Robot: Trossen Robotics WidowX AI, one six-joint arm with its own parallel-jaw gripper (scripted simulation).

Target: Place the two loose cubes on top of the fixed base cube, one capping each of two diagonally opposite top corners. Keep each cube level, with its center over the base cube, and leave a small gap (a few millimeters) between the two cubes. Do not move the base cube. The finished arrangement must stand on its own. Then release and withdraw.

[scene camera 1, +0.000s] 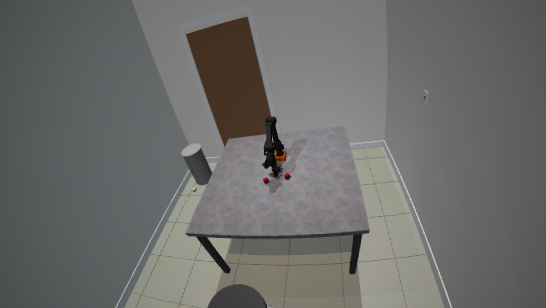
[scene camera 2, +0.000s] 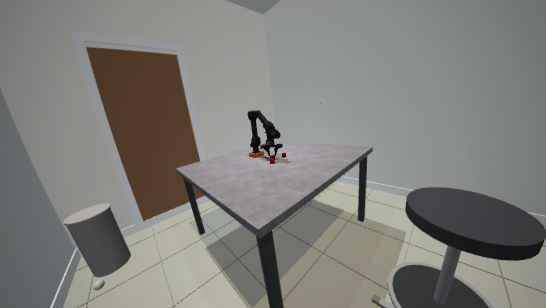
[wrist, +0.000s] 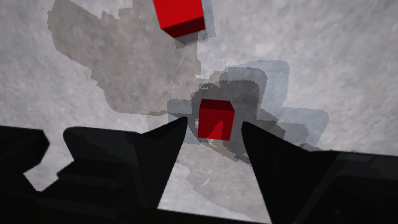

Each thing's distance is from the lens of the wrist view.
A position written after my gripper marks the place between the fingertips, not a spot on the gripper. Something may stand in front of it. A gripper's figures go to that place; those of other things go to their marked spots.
my gripper [wrist: 214, 123]: 0.12 m
red cube [wrist: 216, 117]: 0.11 m
